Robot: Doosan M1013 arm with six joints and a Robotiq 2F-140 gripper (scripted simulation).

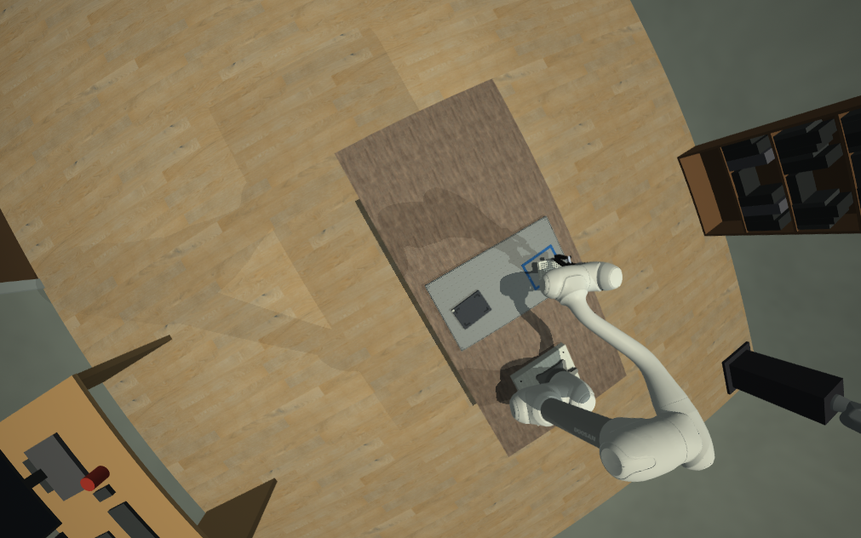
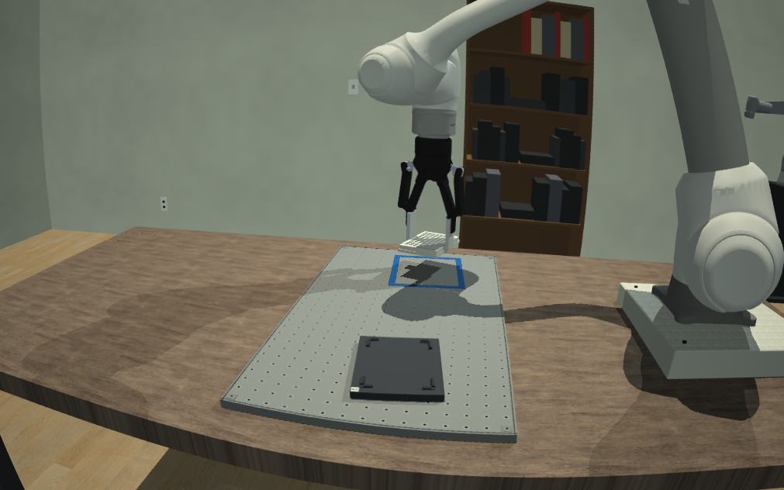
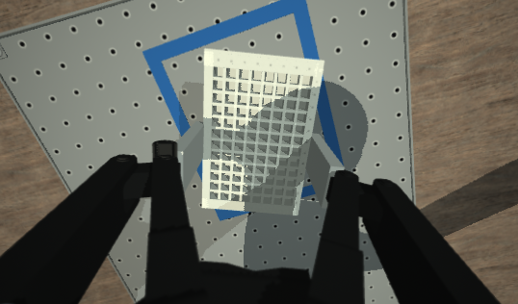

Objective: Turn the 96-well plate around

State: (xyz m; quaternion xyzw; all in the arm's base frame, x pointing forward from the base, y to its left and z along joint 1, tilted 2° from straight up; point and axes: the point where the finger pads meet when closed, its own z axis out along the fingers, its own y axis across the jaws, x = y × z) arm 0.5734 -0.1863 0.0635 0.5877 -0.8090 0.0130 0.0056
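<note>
Right now the dark plate nest N1 is 42 cm to the left of my hand, 8 cm below it and 1 cm behind it. Round my hand: A1 label (51 cm to the left, 7 cm below, 3 cm ahead); white 96-well plate (2 cm below).
</note>
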